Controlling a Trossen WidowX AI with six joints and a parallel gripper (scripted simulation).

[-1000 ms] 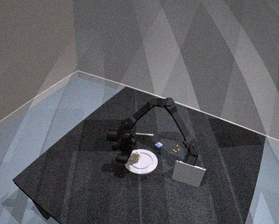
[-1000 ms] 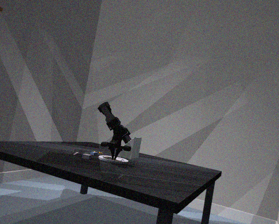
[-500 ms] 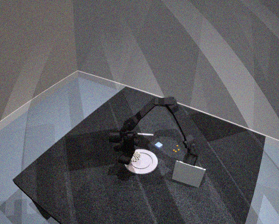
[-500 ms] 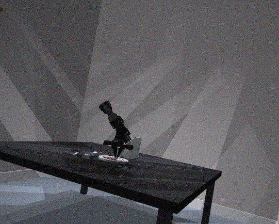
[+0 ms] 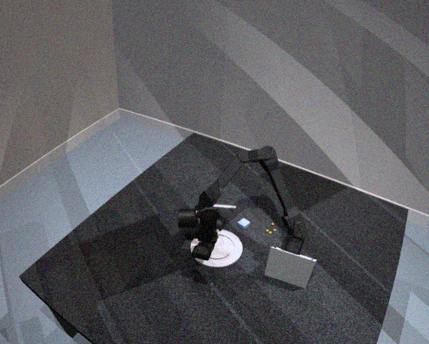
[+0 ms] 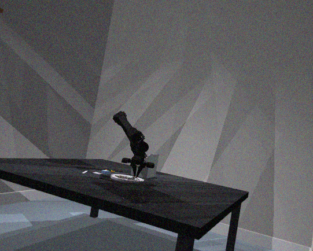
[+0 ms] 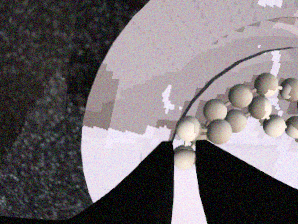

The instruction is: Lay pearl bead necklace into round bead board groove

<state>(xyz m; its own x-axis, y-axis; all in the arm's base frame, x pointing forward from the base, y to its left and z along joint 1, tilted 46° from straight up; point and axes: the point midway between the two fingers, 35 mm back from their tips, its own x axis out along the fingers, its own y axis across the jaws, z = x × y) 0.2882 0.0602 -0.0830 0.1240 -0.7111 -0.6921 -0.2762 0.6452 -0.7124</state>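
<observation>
Right now my gripper tip is 60 mm to the left of the round white bead board and 20 mm above it. From my gripper tip the other things lie so: small white block: 160 mm ahead, 150 mm to the right, 10 mm below; small blue cube: 20 mm behind, 230 mm to the right, 20 mm below; thin white stick: 110 mm ahead, 280 mm to the right, 20 mm below.
</observation>
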